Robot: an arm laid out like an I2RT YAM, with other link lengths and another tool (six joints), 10 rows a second.
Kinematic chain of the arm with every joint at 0, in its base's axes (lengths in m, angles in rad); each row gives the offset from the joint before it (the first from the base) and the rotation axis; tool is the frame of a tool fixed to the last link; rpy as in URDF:
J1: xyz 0 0 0.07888 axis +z
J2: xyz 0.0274 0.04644 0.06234 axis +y
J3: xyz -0.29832 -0.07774 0 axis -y
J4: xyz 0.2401 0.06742 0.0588 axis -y
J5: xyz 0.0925 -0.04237 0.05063 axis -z
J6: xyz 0.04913 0 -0.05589 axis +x
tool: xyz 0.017 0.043 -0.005 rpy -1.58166 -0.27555 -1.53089
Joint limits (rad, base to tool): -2.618..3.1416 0..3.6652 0..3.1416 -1.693..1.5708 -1.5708..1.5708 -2.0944..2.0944
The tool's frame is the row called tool.
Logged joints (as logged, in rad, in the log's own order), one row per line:
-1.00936 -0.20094 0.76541 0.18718 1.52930 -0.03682
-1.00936 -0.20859 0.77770 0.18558 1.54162 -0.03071
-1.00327 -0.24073 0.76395 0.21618 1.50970 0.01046
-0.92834 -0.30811 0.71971 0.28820 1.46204 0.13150
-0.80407 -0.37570 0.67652 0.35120 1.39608 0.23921
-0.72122 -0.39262 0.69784 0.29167 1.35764 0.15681
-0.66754 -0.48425 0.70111 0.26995 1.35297 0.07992
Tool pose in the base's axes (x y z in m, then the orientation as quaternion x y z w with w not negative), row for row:
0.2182 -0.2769 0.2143 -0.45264 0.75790 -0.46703 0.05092
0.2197 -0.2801 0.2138 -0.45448 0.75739 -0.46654 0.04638
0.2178 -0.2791 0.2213 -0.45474 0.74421 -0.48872 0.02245
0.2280 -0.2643 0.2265 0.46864 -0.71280 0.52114 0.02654
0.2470 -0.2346 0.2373 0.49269 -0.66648 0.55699 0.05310
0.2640 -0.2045 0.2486 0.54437 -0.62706 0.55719 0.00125
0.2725 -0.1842 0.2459 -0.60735 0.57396 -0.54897 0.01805
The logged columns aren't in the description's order. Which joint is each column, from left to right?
Columns, left to right: J1, J6, J3, J4, J2, J5.
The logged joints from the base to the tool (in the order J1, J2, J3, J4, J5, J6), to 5 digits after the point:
-1.00936 1.52930 0.76541 0.18718 -0.03682 -0.20094
-1.00936 1.54162 0.77770 0.18558 -0.03071 -0.20859
-1.00327 1.50970 0.76395 0.21618 0.01046 -0.24073
-0.92834 1.46204 0.71971 0.28820 0.13150 -0.30811
-0.80407 1.39608 0.67652 0.35120 0.23921 -0.37570
-0.72122 1.35764 0.69784 0.29167 0.15681 -0.39262
-0.66754 1.35297 0.70111 0.26995 0.07992 -0.48425

